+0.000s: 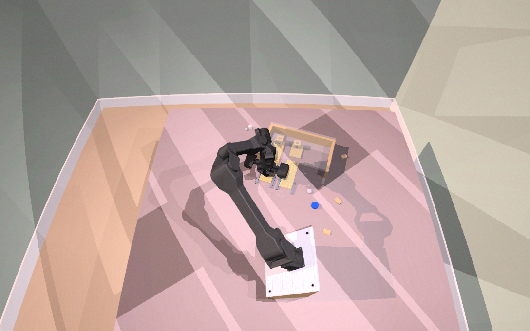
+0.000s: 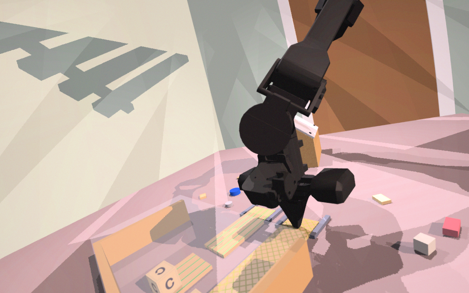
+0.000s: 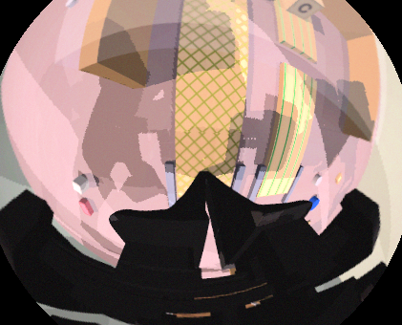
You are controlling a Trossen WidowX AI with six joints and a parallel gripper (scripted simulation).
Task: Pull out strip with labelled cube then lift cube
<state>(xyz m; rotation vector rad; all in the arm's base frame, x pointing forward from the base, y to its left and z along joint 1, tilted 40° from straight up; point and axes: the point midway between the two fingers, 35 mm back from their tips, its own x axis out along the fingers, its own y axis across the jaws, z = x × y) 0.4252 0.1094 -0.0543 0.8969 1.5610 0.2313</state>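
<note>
My gripper tip is 9 cm short of the cross-hatched strip and 4 cm to the left of it. Round my gripper tip: blue disc (17 cm behind, 19 cm to the right); red cube (1 cm ahead, 21 cm to the left); tan tile (9 cm behind, 15 cm to the left).
</note>
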